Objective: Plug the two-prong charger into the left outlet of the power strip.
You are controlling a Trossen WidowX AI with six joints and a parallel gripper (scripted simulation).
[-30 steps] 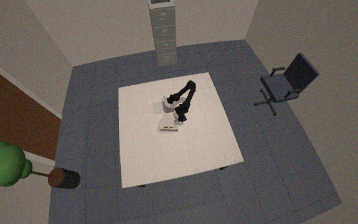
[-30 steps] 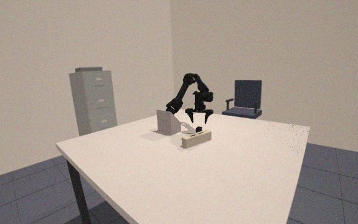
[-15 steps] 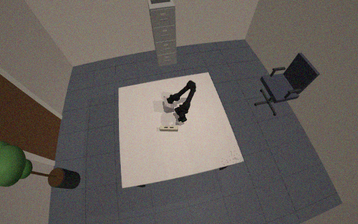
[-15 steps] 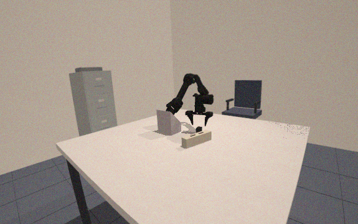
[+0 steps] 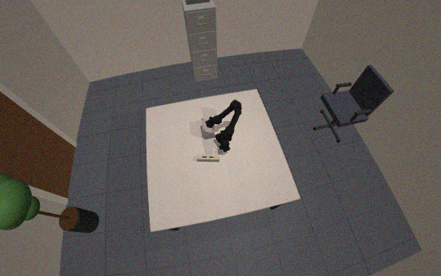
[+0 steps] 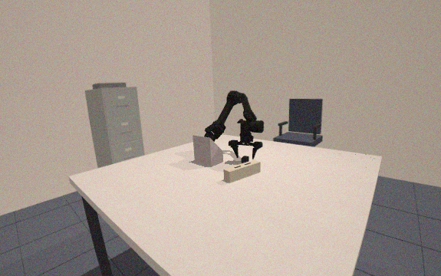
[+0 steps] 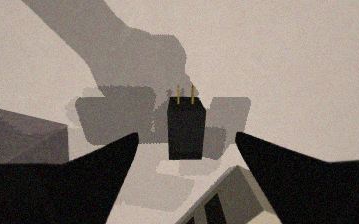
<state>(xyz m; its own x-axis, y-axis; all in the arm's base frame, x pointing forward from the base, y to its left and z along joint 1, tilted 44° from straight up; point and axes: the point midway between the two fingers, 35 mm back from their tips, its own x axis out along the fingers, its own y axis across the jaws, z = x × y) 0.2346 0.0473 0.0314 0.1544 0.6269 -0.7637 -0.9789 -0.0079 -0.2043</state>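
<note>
Now: gripper tip 20 mm to the right of the two-prong charger and 10 mm above it.
</note>
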